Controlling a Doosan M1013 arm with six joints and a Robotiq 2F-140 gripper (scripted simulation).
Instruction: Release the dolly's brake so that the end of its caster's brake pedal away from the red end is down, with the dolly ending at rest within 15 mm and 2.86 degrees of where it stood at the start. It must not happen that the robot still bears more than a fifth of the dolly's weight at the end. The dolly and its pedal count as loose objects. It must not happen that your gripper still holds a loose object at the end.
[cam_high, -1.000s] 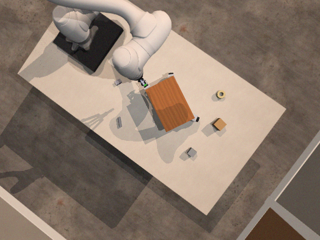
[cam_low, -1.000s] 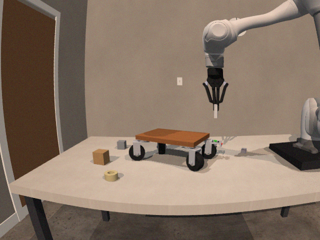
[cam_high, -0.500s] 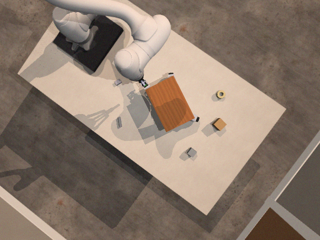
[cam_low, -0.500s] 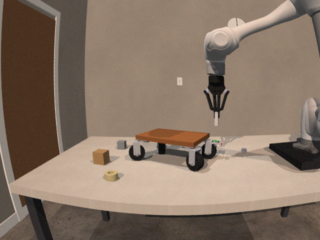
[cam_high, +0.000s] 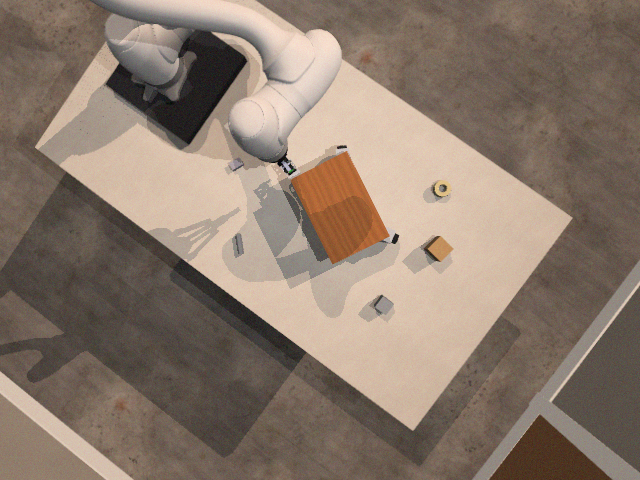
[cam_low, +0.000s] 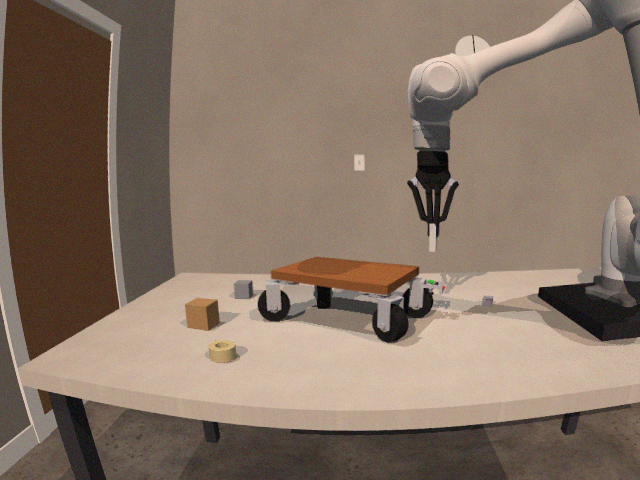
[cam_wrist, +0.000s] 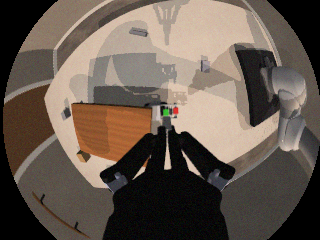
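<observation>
Right now the brake pedal is 10 mm behind my hand and 120 mm below it. From my hand the other things lie so: grey bar (60 mm behind, 300 mm to the right, 190 mm below); then small grey block (200 mm behind, 60 mm to the right, 190 mm below); then yellowish ring (480 mm ahead, 170 mm to the left, 190 mm below).
</observation>
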